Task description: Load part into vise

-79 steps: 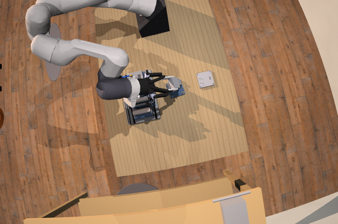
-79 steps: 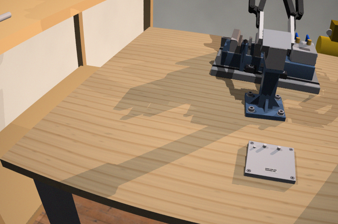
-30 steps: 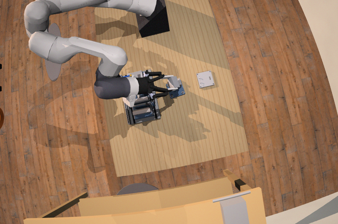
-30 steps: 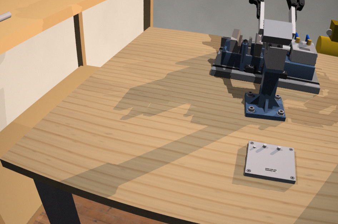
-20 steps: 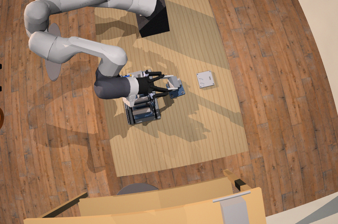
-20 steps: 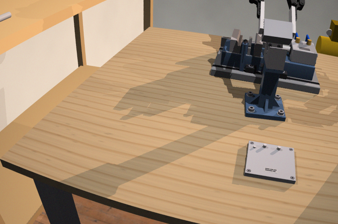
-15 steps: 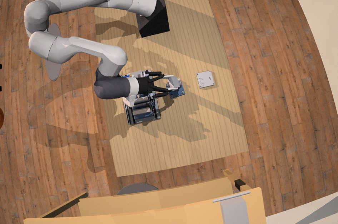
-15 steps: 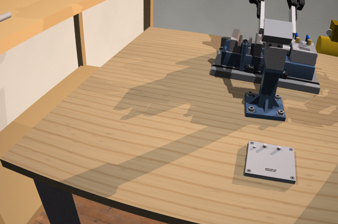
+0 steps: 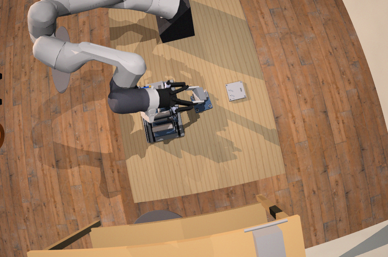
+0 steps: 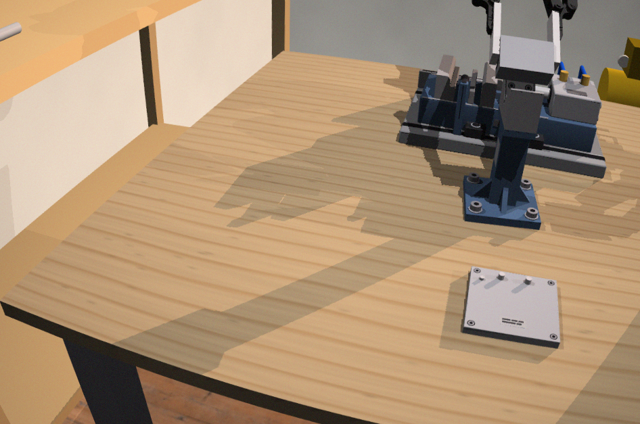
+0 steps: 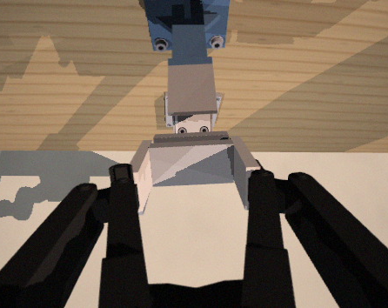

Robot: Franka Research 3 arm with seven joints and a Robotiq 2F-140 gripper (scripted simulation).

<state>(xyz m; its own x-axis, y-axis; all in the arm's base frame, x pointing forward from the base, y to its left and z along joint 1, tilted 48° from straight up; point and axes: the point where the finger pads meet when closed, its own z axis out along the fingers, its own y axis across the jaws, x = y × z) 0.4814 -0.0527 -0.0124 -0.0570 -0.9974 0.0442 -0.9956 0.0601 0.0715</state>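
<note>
Right now the part is 20 mm to the left of my hand and 20 mm below it. From my hand the other things lie so: work stop: 150 mm to the right, 110 mm below, 50 mm ahead; v-block post: 140 mm below, 20 mm to the left; work stop post: 140 mm below, 120 mm to the right, 50 mm ahead.
</note>
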